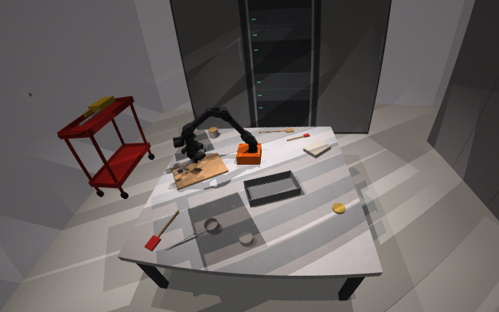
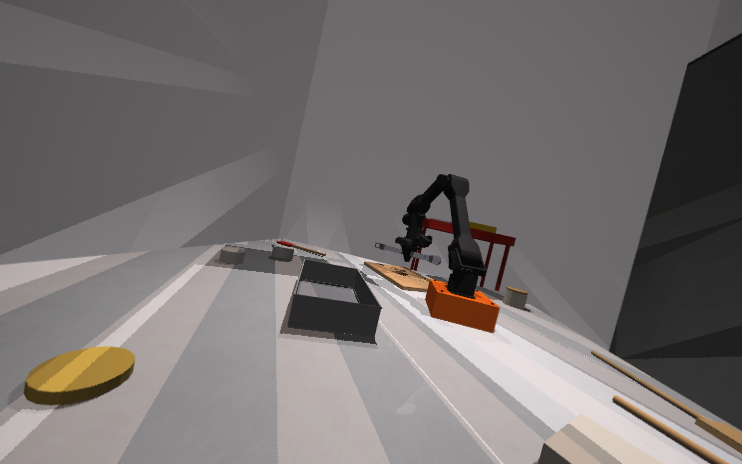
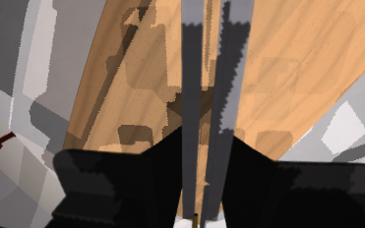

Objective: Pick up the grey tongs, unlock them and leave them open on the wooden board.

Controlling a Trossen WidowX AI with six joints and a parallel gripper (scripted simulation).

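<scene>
My gripper tip is 6 cm above the wooden board. The rest, counted from my gripper tip: pale puck: 53 cm ahead, 40 cm to the left, 5 cm below; red spatula: 53 cm ahead, 7 cm to the right, 7 cm below; roasting tin: 52 cm to the left, 19 cm ahead, 4 cm below.
</scene>
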